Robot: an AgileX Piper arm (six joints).
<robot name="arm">
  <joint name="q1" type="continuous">
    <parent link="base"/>
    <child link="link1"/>
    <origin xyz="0 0 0.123" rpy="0 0 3.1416"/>
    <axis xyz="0 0 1"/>
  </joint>
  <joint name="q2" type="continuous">
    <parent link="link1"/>
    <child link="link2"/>
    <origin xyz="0 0 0" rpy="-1.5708 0 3.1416"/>
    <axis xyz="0 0 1"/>
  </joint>
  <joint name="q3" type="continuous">
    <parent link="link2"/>
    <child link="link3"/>
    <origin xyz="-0.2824 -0.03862 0" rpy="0 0 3.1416"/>
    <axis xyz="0 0 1"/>
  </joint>
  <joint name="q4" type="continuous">
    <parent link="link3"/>
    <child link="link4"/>
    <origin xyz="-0.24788 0.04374 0" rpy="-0.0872 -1.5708 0"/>
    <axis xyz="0 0 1"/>
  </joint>
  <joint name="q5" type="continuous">
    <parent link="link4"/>
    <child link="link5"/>
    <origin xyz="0 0 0" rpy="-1.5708 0 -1.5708"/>
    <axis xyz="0 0 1"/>
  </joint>
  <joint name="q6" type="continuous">
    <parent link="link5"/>
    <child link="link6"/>
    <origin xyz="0 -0.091 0" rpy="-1.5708 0 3.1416"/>
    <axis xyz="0 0 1"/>
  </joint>
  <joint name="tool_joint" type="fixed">
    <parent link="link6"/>
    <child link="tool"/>
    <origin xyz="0 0 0" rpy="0 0 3.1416"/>
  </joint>
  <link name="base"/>
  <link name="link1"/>
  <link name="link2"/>
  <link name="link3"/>
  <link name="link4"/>
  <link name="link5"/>
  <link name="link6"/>
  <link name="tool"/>
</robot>
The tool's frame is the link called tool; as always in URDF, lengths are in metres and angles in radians. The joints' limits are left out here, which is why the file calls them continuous.
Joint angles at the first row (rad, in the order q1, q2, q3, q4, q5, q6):
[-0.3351, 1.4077, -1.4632, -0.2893, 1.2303, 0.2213]
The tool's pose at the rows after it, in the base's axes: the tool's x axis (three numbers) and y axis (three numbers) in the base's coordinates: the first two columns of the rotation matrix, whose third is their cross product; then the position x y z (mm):
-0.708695 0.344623 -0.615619 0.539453 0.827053 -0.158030 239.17 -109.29 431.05
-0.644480 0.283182 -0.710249 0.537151 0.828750 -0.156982 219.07 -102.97 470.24
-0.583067 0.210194 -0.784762 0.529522 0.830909 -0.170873 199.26 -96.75 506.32
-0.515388 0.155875 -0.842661 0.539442 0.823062 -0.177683 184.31 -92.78 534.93
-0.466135 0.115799 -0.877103 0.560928 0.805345 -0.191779 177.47 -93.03 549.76
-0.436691 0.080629 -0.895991 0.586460 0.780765 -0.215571 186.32 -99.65 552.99
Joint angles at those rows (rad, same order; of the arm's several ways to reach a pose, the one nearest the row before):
[-0.3351, 1.3508, -1.5601, -0.2893, 1.2400, 0.1925]
[-0.3351, 1.3023, -1.6572, -0.2959, 1.2510, 0.1533]
[-0.3352, 1.2737, -1.7685, -0.3021, 1.2660, 0.1003]
[-0.3351, 1.2665, -1.8727, -0.3160, 1.2694, 0.0734]
[-0.3352, 1.2665, -1.9224, -0.3489, 1.2465, 0.0689]
[-0.3351, 1.2906, -1.9314, -0.3997, 1.1867, 0.0846]

